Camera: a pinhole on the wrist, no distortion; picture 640 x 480 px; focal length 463.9 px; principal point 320.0 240.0 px. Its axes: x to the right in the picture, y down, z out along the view. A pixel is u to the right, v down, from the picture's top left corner.
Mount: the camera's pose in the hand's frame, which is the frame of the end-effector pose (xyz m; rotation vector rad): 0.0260 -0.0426 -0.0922 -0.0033 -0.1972 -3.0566
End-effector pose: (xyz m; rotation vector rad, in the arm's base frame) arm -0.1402 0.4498 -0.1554 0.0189 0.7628 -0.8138
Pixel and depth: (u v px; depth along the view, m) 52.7 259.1 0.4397
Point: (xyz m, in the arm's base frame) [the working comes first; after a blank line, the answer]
In the camera's frame: -0.2534 0.0181 0.4397

0.2019 0.1786 -0.0786
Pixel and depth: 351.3 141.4 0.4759
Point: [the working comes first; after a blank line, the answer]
In the camera's frame: 0.0321 -0.1012 0.4759

0.1527 0.4330 0.0943
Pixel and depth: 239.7 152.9 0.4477
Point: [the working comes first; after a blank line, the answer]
In the camera's frame: -0.0775 -0.0841 0.4477

0.1773 0.3606 0.0091
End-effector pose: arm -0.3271 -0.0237 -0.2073 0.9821 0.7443 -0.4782
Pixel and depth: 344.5 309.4 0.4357
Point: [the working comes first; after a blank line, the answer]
In the camera's frame: 0.0230 0.0652 0.4357

-0.2382 -0.3540 -0.1222
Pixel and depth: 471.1 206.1 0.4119
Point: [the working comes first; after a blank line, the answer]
In the camera's frame: 0.1342 -0.0301 0.4119

-0.2736 -0.2792 0.0009
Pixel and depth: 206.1 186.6 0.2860
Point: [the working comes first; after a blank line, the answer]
In the camera's frame: -0.0702 -0.0329 0.2860

-0.1803 -0.1745 -0.1939
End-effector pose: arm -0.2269 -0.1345 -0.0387 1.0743 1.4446 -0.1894
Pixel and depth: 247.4 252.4 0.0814
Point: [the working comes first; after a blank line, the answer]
In the camera's frame: -0.0127 0.0022 0.0814

-0.2500 -0.1265 -0.0849
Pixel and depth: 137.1 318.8 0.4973
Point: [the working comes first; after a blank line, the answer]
In the camera's frame: -0.1961 0.0845 0.4973

0.0725 -0.3296 -0.3458
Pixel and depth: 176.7 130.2 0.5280
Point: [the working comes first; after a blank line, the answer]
In the camera's frame: -0.1631 -0.1250 0.5280

0.2087 -0.2413 -0.2059
